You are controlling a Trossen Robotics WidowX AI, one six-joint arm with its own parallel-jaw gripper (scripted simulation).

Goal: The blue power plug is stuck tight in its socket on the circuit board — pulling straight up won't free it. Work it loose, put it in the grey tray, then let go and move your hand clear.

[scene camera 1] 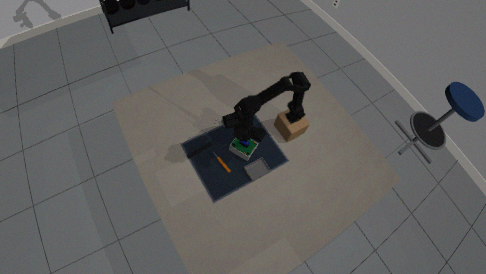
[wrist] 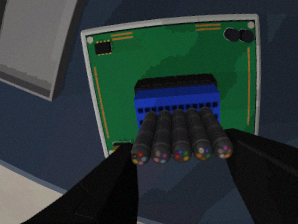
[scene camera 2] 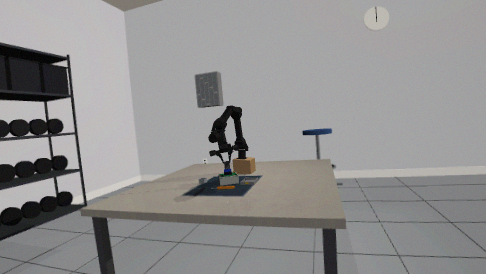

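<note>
There is my gripper (wrist: 179,147), and I can see a blue power plug (wrist: 185,121) as well. I also see a dark blue mat (scene camera 1: 219,182), and the wrist view shows that mat too (wrist: 58,141).
</note>
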